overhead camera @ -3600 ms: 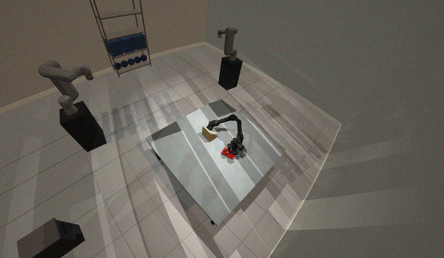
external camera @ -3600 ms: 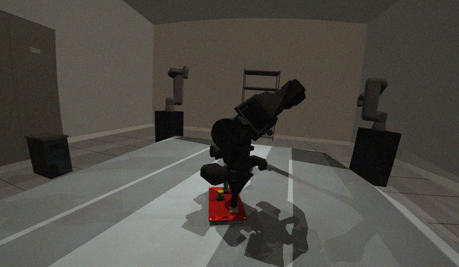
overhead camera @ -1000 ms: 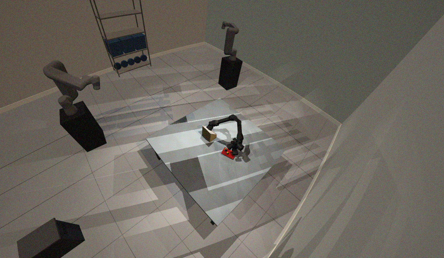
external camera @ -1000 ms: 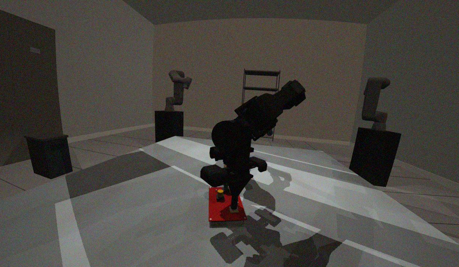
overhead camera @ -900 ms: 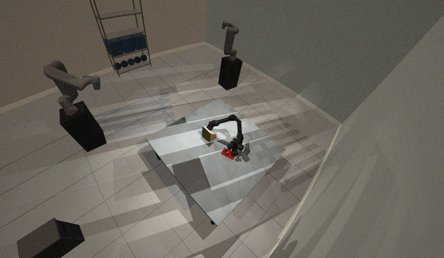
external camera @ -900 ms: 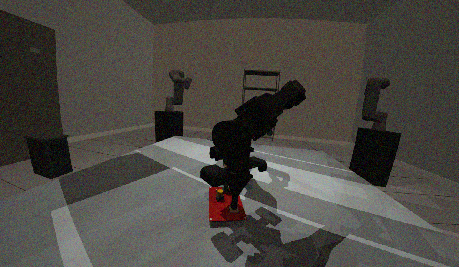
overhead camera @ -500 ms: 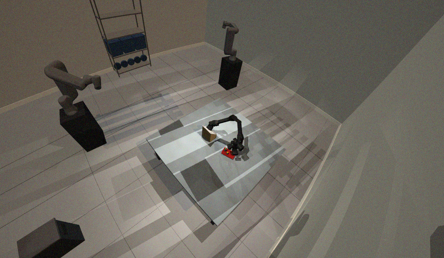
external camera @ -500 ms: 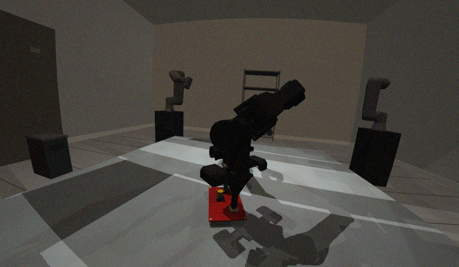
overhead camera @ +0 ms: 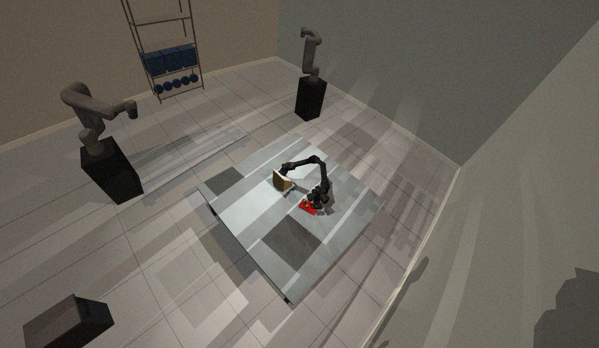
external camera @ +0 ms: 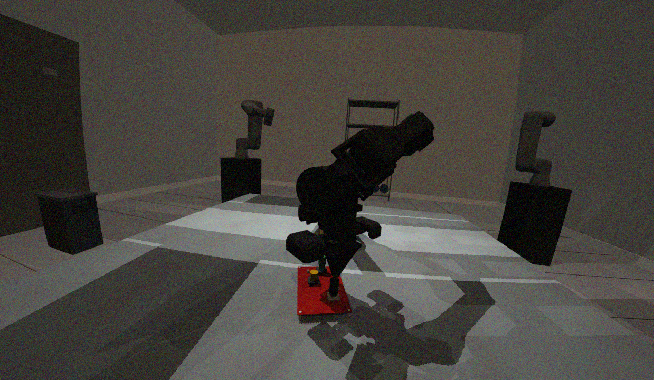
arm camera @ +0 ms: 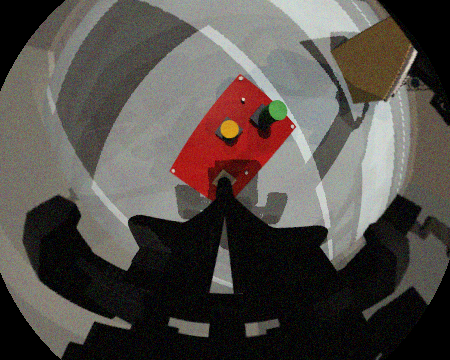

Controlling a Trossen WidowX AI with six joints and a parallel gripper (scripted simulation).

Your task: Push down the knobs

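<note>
The black knob is 20 mm below my gripper tip. From my gripper tip the other things lie so: green knob 80 mm behind, 50 mm to the right, 20 mm below.
</note>
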